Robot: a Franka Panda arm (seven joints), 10 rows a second.
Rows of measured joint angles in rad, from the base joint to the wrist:
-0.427 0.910 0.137 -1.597 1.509 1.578 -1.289
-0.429 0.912 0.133 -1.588 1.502 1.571 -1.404
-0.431 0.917 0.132 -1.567 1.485 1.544 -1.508
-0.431 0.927 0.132 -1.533 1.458 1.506 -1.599
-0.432 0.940 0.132 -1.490 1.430 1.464 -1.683
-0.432 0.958 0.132 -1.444 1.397 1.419 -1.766
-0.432 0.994 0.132 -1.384 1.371 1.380 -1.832
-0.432 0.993 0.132 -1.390 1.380 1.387 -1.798
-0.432 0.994 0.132 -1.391 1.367 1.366 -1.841
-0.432 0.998 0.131 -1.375 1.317 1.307 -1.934
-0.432 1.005 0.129 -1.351 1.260 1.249 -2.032
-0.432 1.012 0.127 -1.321 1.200 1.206 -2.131
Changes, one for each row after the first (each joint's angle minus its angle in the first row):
-0.002 0.002 -0.004 0.009 -0.007 -0.007 -0.115
-0.004 0.007 -0.005 0.030 -0.024 -0.034 -0.219
-0.004 0.017 -0.005 0.064 -0.051 -0.072 -0.310
-0.005 0.030 -0.005 0.107 -0.079 -0.114 -0.394
-0.005 0.048 -0.005 0.153 -0.112 -0.159 -0.477
-0.005 0.084 -0.005 0.213 -0.138 -0.198 -0.543
-0.005 0.083 -0.005 0.207 -0.129 -0.191 -0.509
-0.005 0.084 -0.005 0.206 -0.142 -0.212 -0.552
-0.005 0.088 -0.006 0.222 -0.192 -0.271 -0.645
-0.005 0.095 -0.008 0.246 -0.249 -0.329 -0.743
-0.005 0.102 -0.010 0.276 -0.309 -0.372 -0.842

